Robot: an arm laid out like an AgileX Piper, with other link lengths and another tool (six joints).
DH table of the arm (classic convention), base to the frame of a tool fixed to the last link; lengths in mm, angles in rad. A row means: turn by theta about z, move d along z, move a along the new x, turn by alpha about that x. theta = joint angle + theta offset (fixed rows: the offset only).
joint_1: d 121.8, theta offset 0, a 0, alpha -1.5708
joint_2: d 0, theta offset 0.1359, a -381.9, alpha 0
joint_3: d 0, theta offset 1.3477, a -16.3, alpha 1.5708
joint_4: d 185.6, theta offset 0, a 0, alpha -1.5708
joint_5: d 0, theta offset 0, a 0, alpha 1.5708
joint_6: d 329, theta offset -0.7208, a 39.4, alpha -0.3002
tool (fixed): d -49.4, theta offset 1.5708, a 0, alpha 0
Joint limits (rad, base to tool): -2.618..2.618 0..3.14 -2.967..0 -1.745..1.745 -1.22..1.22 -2.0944..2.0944
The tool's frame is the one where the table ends.
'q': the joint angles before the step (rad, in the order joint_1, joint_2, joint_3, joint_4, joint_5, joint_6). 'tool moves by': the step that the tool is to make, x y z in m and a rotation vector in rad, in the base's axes. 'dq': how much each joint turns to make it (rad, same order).
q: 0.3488, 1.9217, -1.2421, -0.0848, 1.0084, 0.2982
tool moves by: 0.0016, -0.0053, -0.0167, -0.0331, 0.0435, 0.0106
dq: -0.0016, 0.0570, -0.0002, -0.0203, -0.0046, 0.0000
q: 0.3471, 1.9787, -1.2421, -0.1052, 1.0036, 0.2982
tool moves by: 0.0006, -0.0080, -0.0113, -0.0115, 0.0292, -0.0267
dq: -0.0247, 0.0364, 0.0001, -0.0016, -0.0048, 0.0035
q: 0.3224, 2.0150, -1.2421, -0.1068, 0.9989, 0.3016
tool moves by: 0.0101, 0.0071, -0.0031, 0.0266, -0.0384, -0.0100
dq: -0.0016, 0.0001, -0.0002, 0.0136, -0.0447, 0.0032
